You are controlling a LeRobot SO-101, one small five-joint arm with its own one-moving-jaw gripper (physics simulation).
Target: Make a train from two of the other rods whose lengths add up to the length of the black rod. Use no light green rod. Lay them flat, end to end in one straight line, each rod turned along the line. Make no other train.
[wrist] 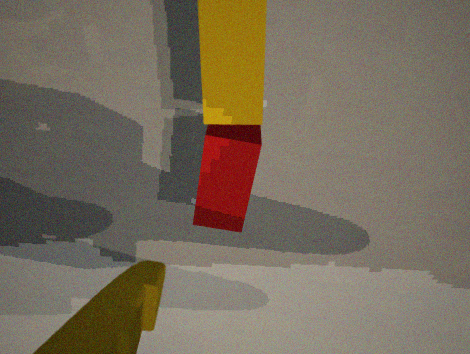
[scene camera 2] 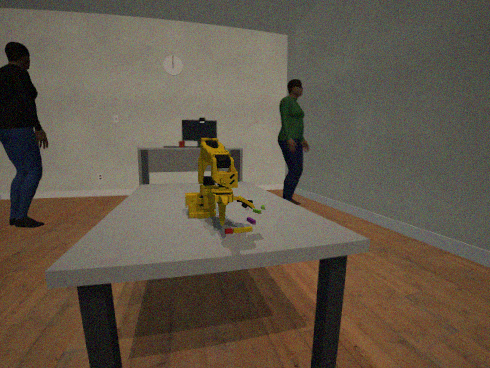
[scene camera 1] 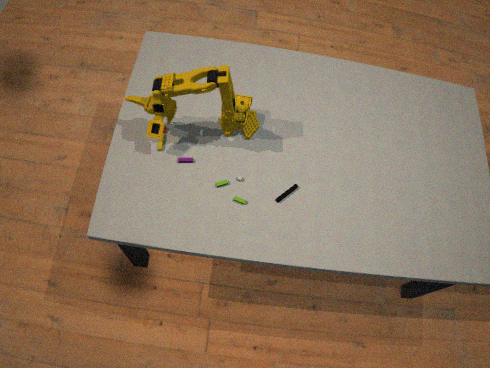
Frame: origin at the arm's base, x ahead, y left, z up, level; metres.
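Seen in the pictures: hand, its tool point: (wrist: 161, 287) (scene camera 2: 222, 224) (scene camera 1: 167, 122); arm's base, origin of its link: (scene camera 2: 207, 213) (scene camera 1: 238, 130).
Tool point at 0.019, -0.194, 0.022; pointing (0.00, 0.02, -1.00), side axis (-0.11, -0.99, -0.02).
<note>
Offsets run from my tool point to a thing's middle, as dx, dy, dz. Level surfaces: height alone.
A red rod {+0.015, -0.010, -0.017} (scene camera 1: 165, 129) (scene camera 2: 229, 231) (wrist: 225, 180) and a yellow rod {+0.053, -0.009, -0.017} (scene camera 1: 160, 143) (scene camera 2: 243, 230) (wrist: 233, 60) lie flat, end to end. In the wrist view their ends meet or nearly meet, and the red rod is turned slightly off the yellow rod's line. My gripper (scene camera 1: 148, 110) is fully open and empty, above the table near the red rod's end. In the wrist view one notched jaw (wrist: 120, 310) shows, below and left of the red rod. The black rod {+0.150, +0.342, -0.017} (scene camera 1: 287, 193) lies slanted, well to the right. In scene camera 1 the wrist hides part of both near rods.
A purple rod {+0.098, +0.067, -0.017} (scene camera 1: 185, 160) (scene camera 2: 251, 220) lies in front of the yellow rod. Two light green rods {+0.149, +0.171, -0.017} (scene camera 1: 222, 184) {+0.189, +0.222, -0.017} (scene camera 1: 240, 200) and a small white rod {+0.128, +0.215, -0.017} (scene camera 1: 240, 178) lie between the purple and black rods. The table's {dz -0.022} (scene camera 1: 107, 200) left edge is near the gripper.
</note>
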